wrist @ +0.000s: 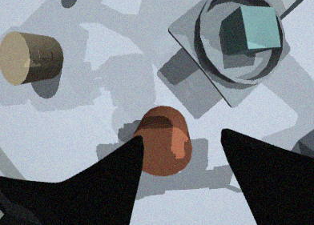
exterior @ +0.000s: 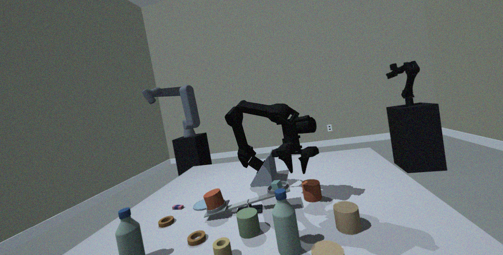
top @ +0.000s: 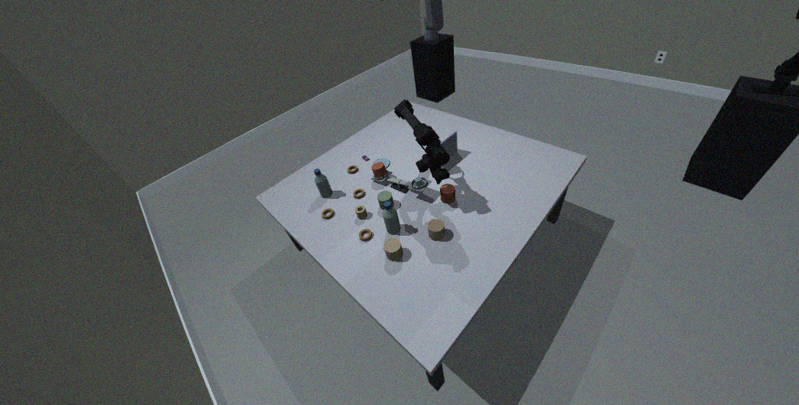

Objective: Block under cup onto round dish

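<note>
Now: the teal block 30 mm ahead of my gripper tip, 90 mm to the right of it and 30 mm below it. From my gripper tip the other things lie so: green cylinder: 170 mm ahead, 160 mm to the right, 80 mm below; then pink-and-blue object: 560 mm to the right, 110 mm below; then pale blue round dish: 20 mm behind, 440 mm to the right, 110 mm below.
</note>
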